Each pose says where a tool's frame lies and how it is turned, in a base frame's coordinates. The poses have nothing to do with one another.
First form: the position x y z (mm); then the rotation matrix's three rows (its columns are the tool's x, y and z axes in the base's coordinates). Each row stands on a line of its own.
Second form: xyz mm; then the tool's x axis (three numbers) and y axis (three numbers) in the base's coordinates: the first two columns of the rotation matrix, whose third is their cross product. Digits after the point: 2 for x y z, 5 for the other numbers.
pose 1, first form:
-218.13 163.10 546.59
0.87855 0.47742 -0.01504
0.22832 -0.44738 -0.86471
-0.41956 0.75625 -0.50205
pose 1, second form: -218.13 163.10 546.59 0.87855 0.22832 -0.41956 0.47742 -0.44738 0.75625
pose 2, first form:
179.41 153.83 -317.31
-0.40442 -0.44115 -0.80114
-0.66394 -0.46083 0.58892
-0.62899 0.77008 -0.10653
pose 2, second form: 179.41 153.83 -317.31 -0.40442 -0.66394 -0.62899 -0.44115 -0.46083 0.77008
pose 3, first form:
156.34 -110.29 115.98
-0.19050 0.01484 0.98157
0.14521 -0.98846 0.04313
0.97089 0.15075 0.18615
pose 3, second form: 156.34 -110.29 115.98 -0.19050 0.14521 0.97089 0.01484 -0.98846 0.15075
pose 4, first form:
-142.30 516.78 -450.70
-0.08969 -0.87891 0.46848
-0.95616 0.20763 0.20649
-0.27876 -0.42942 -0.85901
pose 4, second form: -142.30 516.78 -450.70 -0.08969 -0.95616 -0.27876 -0.87891 0.20763 -0.42942
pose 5, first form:
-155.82 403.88 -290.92
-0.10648 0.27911 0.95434
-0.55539 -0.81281 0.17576
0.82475 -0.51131 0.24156
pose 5, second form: -155.82 403.88 -290.92 -0.10648 -0.55539 0.82475 0.27911 -0.81281 -0.51131
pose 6, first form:
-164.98 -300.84 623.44
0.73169 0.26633 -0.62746
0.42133 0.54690 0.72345
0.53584 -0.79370 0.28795
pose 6, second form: -164.98 -300.84 623.44 0.73169 0.42133 0.53584 0.26633 0.54690 -0.79370
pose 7, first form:
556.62 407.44 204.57
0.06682 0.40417 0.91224
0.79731 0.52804 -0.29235
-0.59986 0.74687 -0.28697
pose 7, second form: 556.62 407.44 204.57 0.06682 0.79731 -0.59986 0.40417 0.52804 0.74687
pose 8, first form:
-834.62 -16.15 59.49
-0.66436 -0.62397 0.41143
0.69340 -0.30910 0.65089
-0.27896 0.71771 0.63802
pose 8, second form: -834.62 -16.15 59.49 -0.66436 0.69340 -0.27896 -0.62397 -0.30910 0.71771
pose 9, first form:
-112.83 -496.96 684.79
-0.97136 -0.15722 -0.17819
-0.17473 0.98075 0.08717
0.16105 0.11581 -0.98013
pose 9, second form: -112.83 -496.96 684.79 -0.97136 -0.17473 0.16105 -0.15722 0.98075 0.11581
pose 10, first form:
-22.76 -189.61 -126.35
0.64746 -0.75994 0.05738
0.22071 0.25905 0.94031
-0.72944 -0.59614 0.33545
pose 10, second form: -22.76 -189.61 -126.35 0.64746 0.22071 -0.72944 -0.75994 0.25905 -0.59614
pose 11, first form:
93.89 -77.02 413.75
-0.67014 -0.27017 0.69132
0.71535 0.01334 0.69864
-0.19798 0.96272 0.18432
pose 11, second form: 93.89 -77.02 413.75 -0.67014 0.71535 -0.19798 -0.27017 0.01334 0.96272
